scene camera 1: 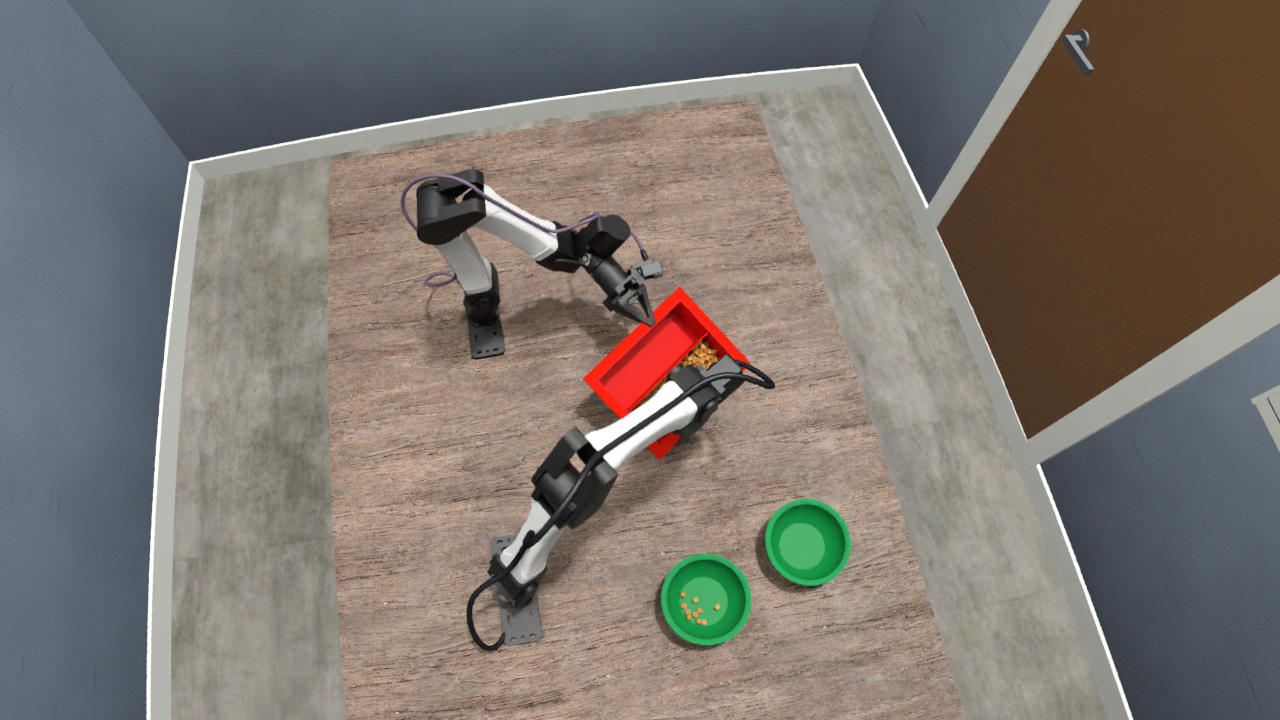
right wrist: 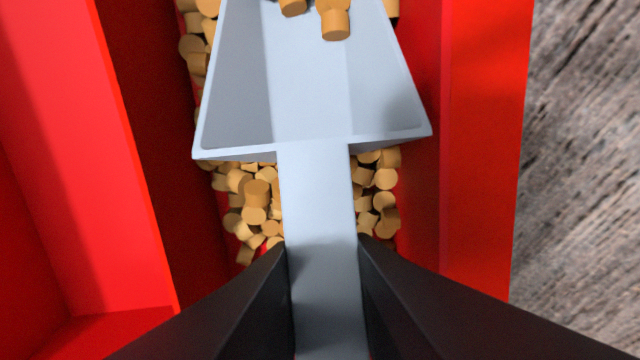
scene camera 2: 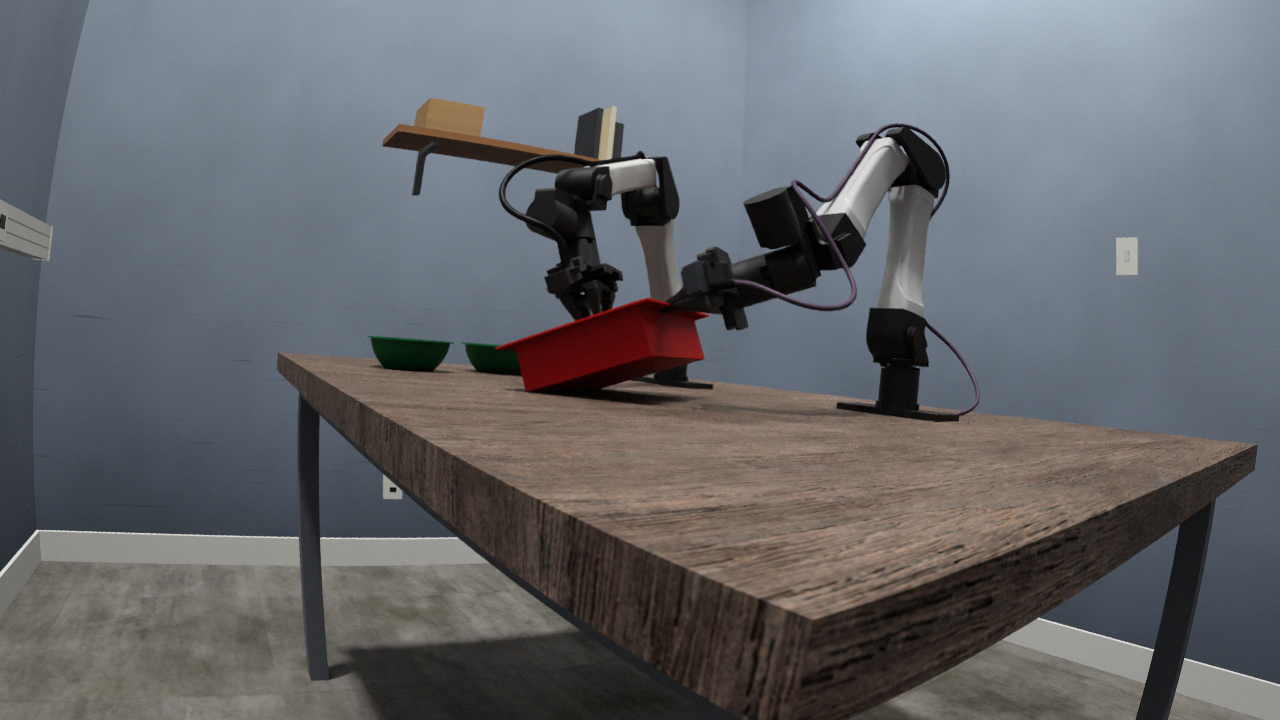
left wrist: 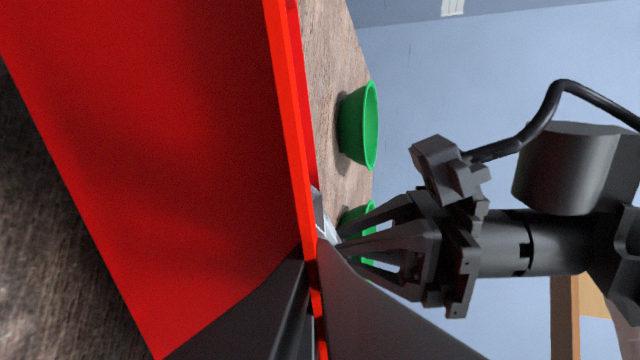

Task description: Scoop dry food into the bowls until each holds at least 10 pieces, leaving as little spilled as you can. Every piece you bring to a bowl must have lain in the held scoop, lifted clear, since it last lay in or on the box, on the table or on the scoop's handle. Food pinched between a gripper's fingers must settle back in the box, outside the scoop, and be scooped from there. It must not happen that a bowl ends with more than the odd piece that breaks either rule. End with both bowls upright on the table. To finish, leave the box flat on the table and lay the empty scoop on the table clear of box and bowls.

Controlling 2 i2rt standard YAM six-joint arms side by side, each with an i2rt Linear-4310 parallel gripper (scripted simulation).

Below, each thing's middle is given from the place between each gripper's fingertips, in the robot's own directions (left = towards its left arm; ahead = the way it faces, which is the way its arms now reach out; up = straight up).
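My right gripper: 20 mm short of the red box (scene camera 2: 634,340), 80 mm to the right of it, 10 mm above it. Grey scoop (right wrist: 275,91): 30 mm ahead of my right hand, 30 mm to the left of it, 30 mm below it.
My left gripper (scene camera 1: 653,325): 9 cm to the left of the red box, 5 cm above it, 2 cm short of it. Grey scoop: 14 cm to the right of my left hand, 7 cm below it, 3 cm ahead of it. Going by their middles, red box nearest to my left gripper of the things named here.
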